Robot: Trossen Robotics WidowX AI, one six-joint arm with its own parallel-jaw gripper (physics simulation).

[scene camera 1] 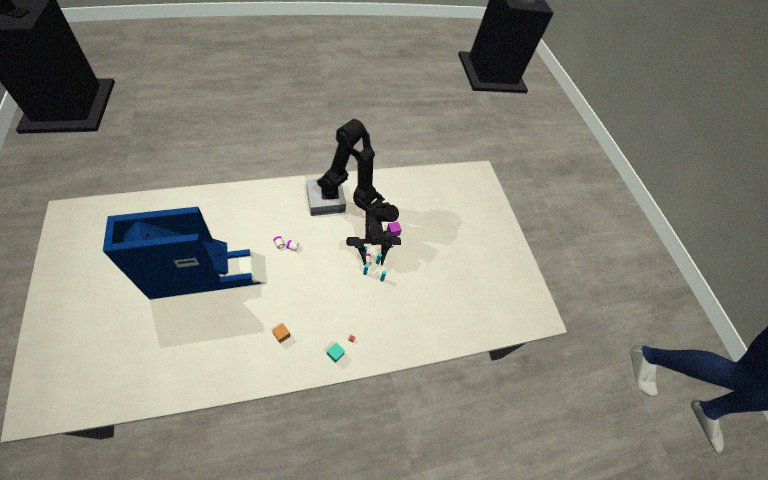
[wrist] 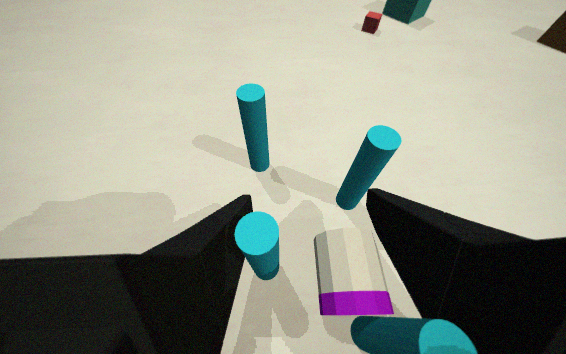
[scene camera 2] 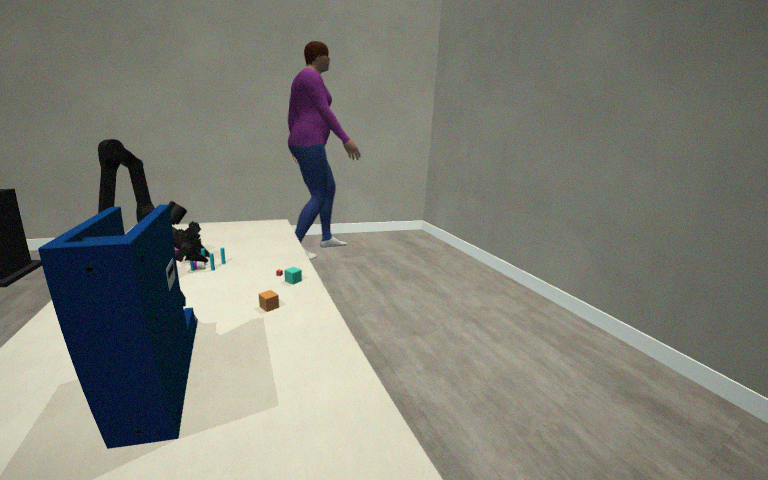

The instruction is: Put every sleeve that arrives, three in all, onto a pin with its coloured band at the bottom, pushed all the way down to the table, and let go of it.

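A white sleeve with a purple band lies on its side among four cyan pins, its banded end toward the arm. In the wrist view they are the near-left pin, far-left pin, far-right pin and near-right pin. My gripper is low over them, fingers wide apart. The left finger is against the near-left pin; the right finger is beside the sleeve and far-right pin. The sleeve is not pinched. Two more banded sleeves, a left one and a right one, are on the table near the chute.
A blue dispenser with a chute stands at the left. A purple cube is beside the wrist. An orange cube, a teal cube and a small red cube are near the front edge.
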